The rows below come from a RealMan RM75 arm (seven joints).
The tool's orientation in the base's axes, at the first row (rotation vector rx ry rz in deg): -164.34 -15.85 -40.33
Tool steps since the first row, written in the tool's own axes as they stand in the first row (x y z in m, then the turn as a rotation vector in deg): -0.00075 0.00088 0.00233 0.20 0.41 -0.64; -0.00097 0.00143 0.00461 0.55 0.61 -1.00; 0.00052 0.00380 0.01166 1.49 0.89 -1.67; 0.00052 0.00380 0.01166 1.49 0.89 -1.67; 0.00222 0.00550 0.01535 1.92 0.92 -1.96
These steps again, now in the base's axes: 0.00056 -0.00046 -0.00250 -0.02 -0.51 0.60; 0.00149 -0.00054 -0.00466 0.17 -0.73 1.06; 0.00641 -0.00113 -0.01041 0.76 -1.01 2.05; 0.00641 -0.00113 -0.01041 0.76 -1.01 2.05; 0.00989 -0.00175 -0.01304 1.01 -1.04 2.50
